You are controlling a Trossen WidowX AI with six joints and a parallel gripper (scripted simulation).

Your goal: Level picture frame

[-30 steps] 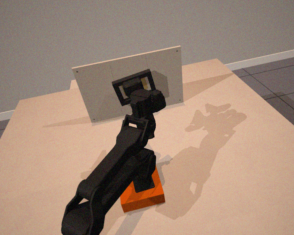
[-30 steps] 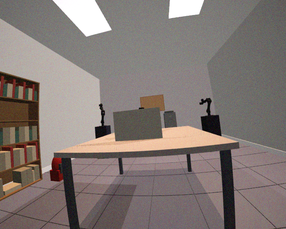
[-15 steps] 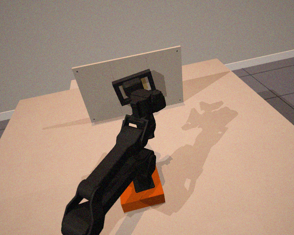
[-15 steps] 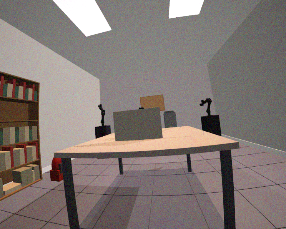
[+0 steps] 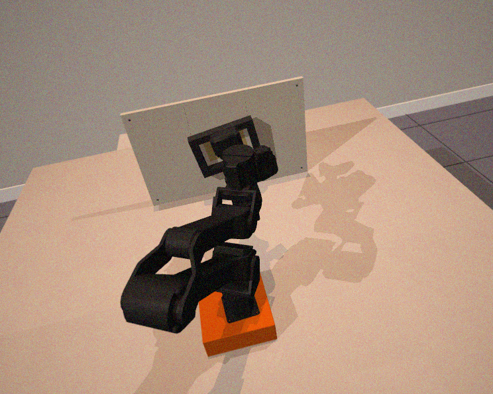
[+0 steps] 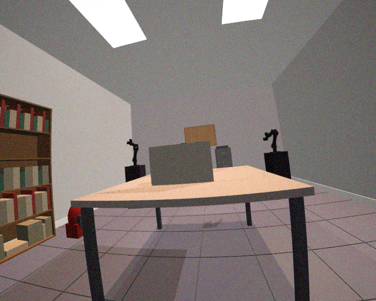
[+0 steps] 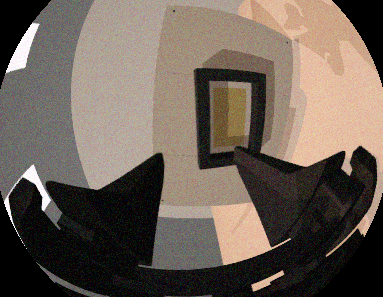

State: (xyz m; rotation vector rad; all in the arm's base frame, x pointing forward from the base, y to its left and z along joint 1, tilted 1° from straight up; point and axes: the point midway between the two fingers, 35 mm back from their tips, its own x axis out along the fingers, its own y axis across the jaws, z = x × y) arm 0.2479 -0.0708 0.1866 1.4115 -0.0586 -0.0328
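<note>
Right now the picture frame is 15 cm ahead of my gripper tip, 8 cm below it and 1 cm to the right of it. Also, from my gripper tip: wall board (16 cm ahead, 8 cm below).
</note>
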